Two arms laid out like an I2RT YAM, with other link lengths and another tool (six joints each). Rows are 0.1 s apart.
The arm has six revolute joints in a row. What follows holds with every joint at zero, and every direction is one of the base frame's.
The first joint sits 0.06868 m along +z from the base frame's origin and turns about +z.
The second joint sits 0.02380 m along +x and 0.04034 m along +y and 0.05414 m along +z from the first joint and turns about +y.
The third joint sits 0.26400 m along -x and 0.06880 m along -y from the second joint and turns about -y.
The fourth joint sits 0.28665 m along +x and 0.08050 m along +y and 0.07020 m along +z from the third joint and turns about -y.
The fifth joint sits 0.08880 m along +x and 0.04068 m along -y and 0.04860 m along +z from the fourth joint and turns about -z.
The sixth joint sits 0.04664 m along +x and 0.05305 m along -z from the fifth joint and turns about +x.
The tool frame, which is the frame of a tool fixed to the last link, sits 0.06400 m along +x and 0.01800 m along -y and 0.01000 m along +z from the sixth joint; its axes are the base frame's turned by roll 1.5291, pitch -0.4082 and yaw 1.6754 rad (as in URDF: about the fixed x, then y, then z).
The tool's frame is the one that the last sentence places.
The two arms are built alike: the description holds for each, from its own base.
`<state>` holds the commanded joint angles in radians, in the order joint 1, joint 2, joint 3, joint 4, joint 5, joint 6, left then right.
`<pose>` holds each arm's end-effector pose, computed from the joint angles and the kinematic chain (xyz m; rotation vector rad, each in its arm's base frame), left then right.
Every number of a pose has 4 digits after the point. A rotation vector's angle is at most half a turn.
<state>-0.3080 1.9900 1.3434 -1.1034 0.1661 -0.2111 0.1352 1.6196 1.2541 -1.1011 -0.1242 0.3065</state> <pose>0.3520 -0.1353 0.0534 -2.6314 -1.5626 0.2459 0.3462 0.0522 0.1496 -2.6335 -1.4313 -0.3397</pose>
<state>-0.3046 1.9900 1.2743 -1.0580 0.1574 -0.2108 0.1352 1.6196 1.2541 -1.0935 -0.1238 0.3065</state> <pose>0.3400 -0.1292 0.0354 -2.6083 -1.5541 0.2585 0.3477 0.0523 0.1497 -2.6346 -1.4331 -0.3505</pose>
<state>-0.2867 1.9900 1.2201 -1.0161 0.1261 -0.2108 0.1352 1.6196 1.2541 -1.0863 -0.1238 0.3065</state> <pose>0.3334 -0.1170 0.0208 -2.5739 -1.5593 0.2354 0.3491 0.0525 0.1499 -2.6352 -1.4347 -0.3608</pose>
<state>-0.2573 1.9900 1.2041 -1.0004 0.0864 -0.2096 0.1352 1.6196 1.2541 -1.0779 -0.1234 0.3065</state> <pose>0.3351 -0.1023 0.0157 -2.5367 -1.5779 0.1937 0.3508 0.0527 0.1501 -2.6363 -1.4367 -0.3728</pose>
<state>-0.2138 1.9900 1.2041 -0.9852 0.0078 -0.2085 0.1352 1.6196 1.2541 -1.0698 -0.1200 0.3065</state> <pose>0.3436 -0.0798 0.0136 -2.4790 -1.6007 0.0977 0.3524 0.0526 0.1504 -2.6401 -1.4399 -0.3831</pose>
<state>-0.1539 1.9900 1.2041 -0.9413 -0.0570 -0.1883 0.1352 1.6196 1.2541 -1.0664 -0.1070 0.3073</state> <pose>0.3570 -0.0535 0.0117 -2.4406 -1.6387 -0.0058 0.3533 0.0512 0.1505 -2.6526 -1.4450 -0.3826</pose>
